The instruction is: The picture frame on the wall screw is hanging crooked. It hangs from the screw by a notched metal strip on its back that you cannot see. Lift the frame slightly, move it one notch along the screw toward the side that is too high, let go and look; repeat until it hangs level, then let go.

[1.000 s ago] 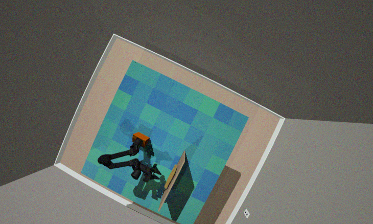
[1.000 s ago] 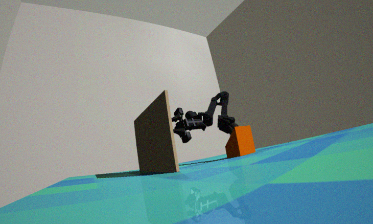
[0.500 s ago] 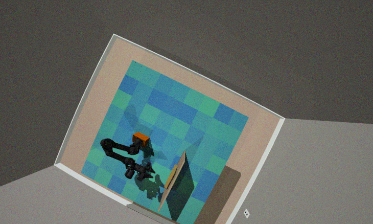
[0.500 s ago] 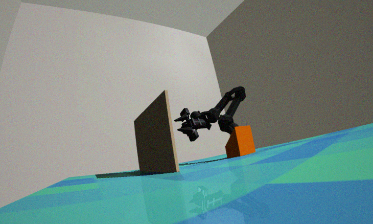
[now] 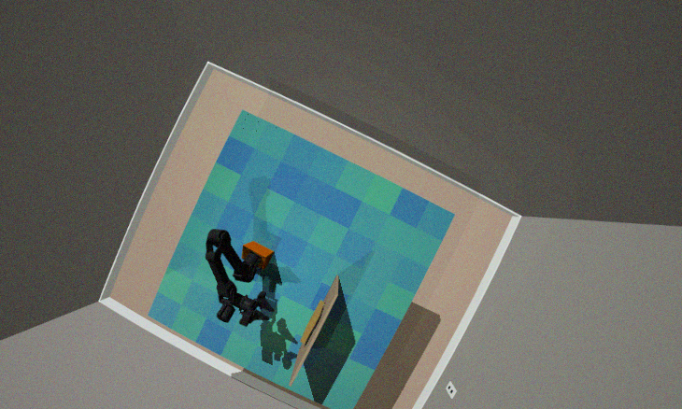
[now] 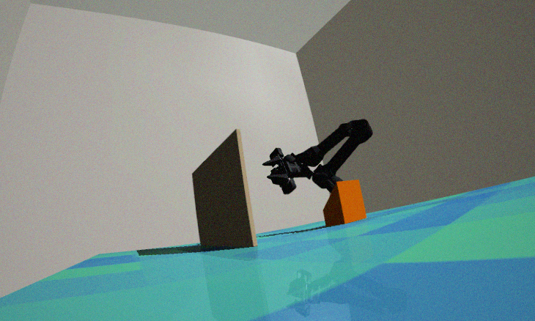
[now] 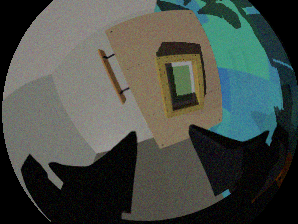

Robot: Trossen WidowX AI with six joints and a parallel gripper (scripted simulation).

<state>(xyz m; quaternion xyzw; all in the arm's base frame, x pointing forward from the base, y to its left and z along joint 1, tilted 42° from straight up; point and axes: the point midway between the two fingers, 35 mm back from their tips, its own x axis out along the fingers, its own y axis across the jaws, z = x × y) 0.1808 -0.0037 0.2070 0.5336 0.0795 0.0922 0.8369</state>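
Now: the picture frame 19 cm ahead of my gripper tip, 9 cm below it and 4 cm to the left of it. Round my gripper tip: wall panel: 20 cm ahead, 10 cm below, 3 cm to the left.
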